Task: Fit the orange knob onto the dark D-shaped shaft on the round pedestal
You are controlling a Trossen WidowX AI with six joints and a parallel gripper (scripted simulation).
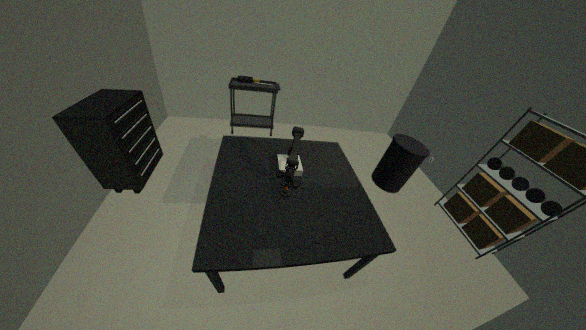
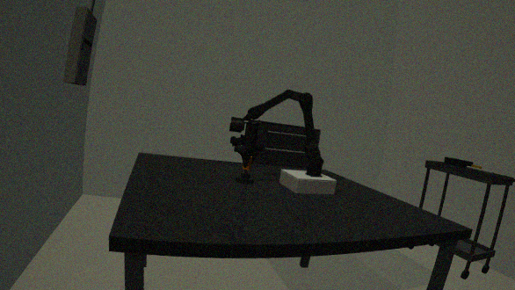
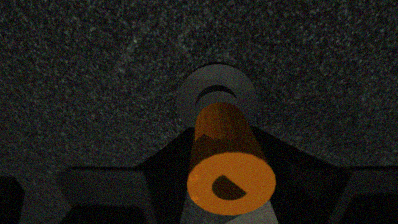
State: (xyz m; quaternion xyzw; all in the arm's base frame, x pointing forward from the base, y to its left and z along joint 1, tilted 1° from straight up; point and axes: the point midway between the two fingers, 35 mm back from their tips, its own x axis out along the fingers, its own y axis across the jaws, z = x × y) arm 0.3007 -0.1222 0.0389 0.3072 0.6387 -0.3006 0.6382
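Now: the orange knob 20 mm above my gripper tip. Round my gripper tip: round pedestal: 40 mm below.
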